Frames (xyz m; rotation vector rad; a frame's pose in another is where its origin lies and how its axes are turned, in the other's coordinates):
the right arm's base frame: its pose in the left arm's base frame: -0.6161 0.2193 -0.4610 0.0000 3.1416 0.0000
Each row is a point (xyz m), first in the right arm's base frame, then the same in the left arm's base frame.
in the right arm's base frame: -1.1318 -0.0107 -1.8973
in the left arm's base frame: 0.5157 0.2086 1.4363
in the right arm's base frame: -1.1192 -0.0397 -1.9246
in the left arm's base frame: 0.5031 0.1796 1.4636
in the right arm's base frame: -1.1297 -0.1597 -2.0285
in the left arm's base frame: 0.5136 0.0596 1.5675
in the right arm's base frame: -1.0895 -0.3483 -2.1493
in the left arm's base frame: 0.4734 -0.1290 1.6883
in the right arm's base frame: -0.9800 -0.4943 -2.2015
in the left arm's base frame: 0.3639 -0.2750 1.7405
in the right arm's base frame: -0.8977 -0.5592 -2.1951
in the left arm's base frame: 0.2816 -0.3399 1.7341
